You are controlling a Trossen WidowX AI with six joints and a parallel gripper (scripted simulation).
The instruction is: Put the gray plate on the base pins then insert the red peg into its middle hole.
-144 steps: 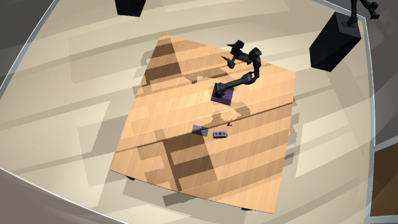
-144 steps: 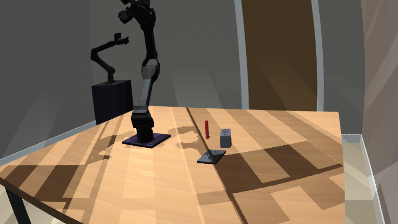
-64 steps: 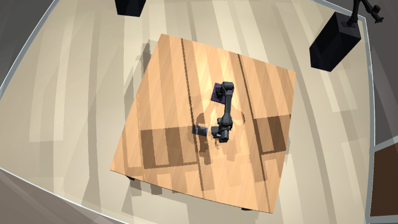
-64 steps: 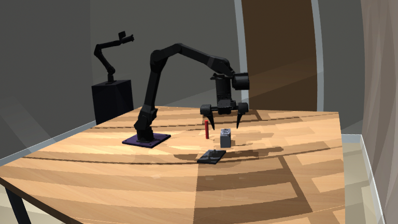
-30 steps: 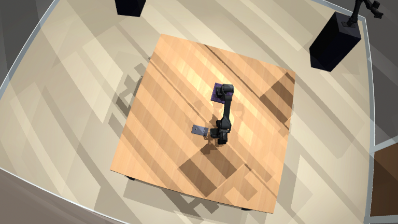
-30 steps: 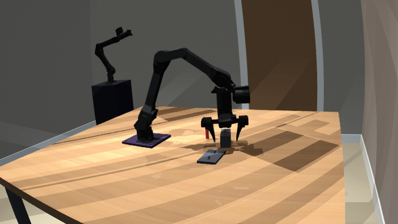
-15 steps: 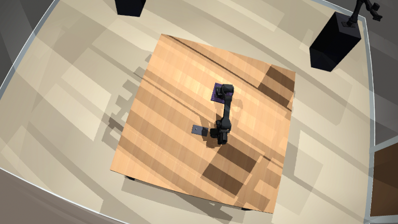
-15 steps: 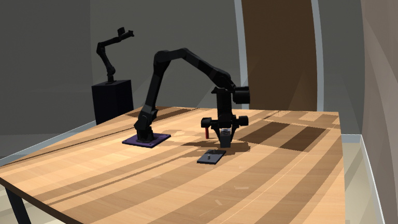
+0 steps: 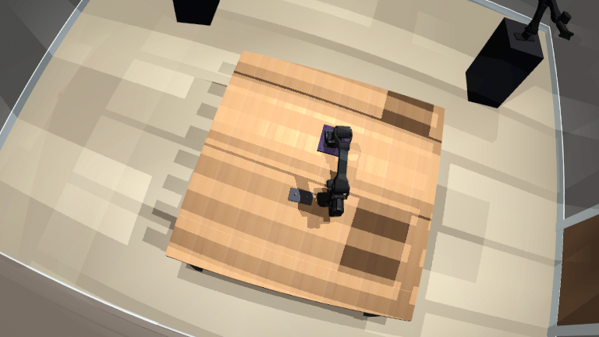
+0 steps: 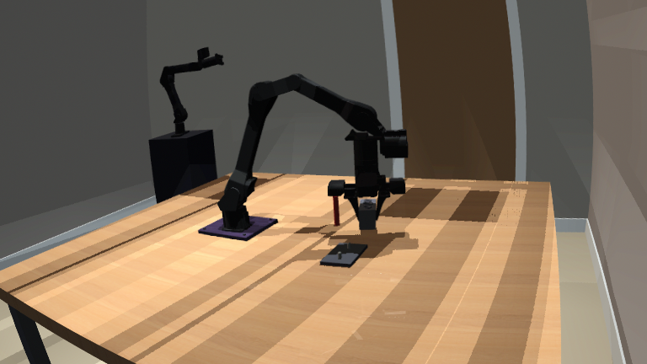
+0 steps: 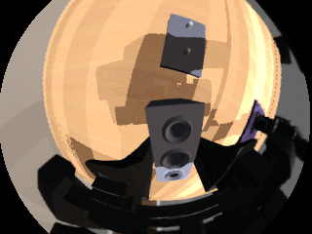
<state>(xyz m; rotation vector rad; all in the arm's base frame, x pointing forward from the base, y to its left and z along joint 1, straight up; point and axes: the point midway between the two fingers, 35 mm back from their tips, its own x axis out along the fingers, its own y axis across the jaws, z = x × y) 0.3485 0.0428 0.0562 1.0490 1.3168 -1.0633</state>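
Now: gripper tip 100 mm past the red peg, 50 mm to the right of it and 10 mm below it. From my gripper tip the other things lie so: gray plate (30 mm above).
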